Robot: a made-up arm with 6 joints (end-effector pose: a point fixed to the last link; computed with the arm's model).
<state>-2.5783 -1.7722 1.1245 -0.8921 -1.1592 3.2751</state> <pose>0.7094 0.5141 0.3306 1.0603 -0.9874 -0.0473</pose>
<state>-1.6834 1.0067 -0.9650 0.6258 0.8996 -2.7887</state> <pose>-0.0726 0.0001 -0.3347 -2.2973 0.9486 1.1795</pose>
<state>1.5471 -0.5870 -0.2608 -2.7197 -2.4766 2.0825</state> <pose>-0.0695 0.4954 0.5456 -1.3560 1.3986 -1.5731</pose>
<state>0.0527 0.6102 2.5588 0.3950 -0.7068 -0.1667</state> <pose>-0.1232 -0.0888 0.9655 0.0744 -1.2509 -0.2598</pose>
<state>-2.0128 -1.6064 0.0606 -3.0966 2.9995 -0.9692</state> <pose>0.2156 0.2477 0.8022 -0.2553 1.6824 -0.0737</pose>
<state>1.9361 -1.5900 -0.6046 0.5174 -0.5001 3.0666</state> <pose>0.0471 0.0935 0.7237 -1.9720 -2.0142 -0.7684</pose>
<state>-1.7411 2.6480 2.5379 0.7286 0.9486 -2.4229</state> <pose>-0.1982 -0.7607 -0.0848 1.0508 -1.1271 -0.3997</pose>
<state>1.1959 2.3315 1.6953 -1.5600 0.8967 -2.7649</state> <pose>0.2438 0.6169 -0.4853 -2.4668 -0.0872 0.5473</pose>
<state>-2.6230 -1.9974 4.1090 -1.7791 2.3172 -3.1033</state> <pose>-0.3378 -0.2140 -0.1530 -1.5843 -1.2025 0.9145</pose>
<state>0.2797 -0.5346 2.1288 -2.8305 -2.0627 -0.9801</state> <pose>-0.6995 -0.1128 0.7036 -1.5028 0.5301 1.7761</pose>
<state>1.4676 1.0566 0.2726 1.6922 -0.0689 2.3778</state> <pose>0.0668 0.7499 -0.1214 1.2194 1.5486 0.0561</pose>
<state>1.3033 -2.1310 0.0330 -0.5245 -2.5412 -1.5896</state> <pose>-0.0709 -0.5500 0.5898 0.6408 1.2317 1.1024</pose>
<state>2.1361 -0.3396 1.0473 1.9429 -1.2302 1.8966</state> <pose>-0.0024 -0.0567 1.0604 -1.9850 -0.5049 -0.2558</pose>
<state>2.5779 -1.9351 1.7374 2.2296 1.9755 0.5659</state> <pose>0.6241 -0.4590 -0.3309 -0.4349 -1.0148 -1.7787</pose>
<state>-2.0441 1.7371 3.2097 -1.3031 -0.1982 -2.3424</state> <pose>-0.2049 -0.3484 0.7599 1.4457 -1.2759 1.0513</pose>
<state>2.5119 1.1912 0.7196 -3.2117 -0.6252 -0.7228</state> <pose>-0.7220 0.4162 -0.0436 -0.7743 -2.4684 0.9472</pose>
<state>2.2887 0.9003 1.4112 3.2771 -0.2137 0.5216</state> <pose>-0.5809 0.5311 0.6264 -1.2912 -2.1538 -1.1801</pose>
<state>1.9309 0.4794 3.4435 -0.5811 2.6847 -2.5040</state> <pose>0.2534 -0.4618 0.5475 0.9324 1.5784 0.6780</pose>
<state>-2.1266 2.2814 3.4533 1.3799 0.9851 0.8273</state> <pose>-0.2097 -0.3056 0.6286 2.3885 -0.9386 0.6223</pose>
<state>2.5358 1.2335 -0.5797 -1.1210 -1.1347 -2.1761</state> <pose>0.0167 0.0355 -0.3804 -0.2996 0.8144 -1.4306</pose>
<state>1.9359 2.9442 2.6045 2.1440 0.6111 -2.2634</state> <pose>-0.2938 0.6335 -0.2461 -0.5817 0.7093 2.3015</pose>
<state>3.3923 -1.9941 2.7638 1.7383 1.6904 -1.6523</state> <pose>0.1167 0.0146 -0.6049 1.3484 -0.9783 -0.7923</pose>
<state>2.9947 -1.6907 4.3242 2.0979 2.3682 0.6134</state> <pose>-0.4029 0.0144 0.0237 -1.4581 0.7469 -0.4982</pose>
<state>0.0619 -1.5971 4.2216 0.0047 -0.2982 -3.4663</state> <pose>0.3373 -0.0683 -0.1466 -2.6571 0.0914 1.0761</pose>
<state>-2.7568 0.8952 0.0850 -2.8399 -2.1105 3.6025</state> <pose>-0.5573 -0.3174 -0.1799 -1.8423 0.2131 -2.1399</pose>
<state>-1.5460 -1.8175 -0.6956 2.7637 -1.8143 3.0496</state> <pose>0.0829 -0.0051 0.7002 -1.6837 -2.5144 -0.2370</pose>
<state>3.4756 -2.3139 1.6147 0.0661 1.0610 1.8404</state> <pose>0.5853 0.2971 -0.4898 0.5368 1.5928 -0.9305</pose>
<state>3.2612 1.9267 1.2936 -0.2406 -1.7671 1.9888</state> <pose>-0.7645 -0.0048 -0.3415 0.9236 0.5796 -0.4927</pose>
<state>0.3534 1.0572 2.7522 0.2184 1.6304 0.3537</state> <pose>0.1455 -0.0389 0.9328 -0.2441 2.9220 0.5816</pose>
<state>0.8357 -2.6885 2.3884 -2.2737 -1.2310 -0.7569</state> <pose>-0.0031 0.0823 -0.7160 -1.9457 -2.0440 0.5965</pose>
